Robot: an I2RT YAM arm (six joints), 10 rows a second.
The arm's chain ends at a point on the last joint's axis. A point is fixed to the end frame.
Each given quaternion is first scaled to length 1.
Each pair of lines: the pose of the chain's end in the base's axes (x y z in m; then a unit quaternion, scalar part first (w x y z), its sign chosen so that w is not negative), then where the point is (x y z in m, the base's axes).
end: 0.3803, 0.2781, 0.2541, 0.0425, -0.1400, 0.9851, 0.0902
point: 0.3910 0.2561 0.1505
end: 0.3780, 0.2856, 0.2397, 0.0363, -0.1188, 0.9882, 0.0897
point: 0.3861 0.2630 0.1360
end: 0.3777, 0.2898, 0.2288, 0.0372, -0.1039, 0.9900, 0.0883
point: 0.3850 0.2668 0.1251
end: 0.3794, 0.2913, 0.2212, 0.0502, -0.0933, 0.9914, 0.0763
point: 0.3888 0.2660 0.1182
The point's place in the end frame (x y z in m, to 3 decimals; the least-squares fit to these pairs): 0.007 -0.041 0.098
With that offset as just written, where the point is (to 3 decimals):
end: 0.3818, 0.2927, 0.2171, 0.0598, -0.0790, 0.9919, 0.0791
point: 0.392 0.268 0.114
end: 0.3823, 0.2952, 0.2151, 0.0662, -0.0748, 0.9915, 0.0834
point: 0.394 0.271 0.112
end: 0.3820, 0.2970, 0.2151, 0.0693, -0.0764, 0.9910, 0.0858
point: 0.394 0.274 0.112
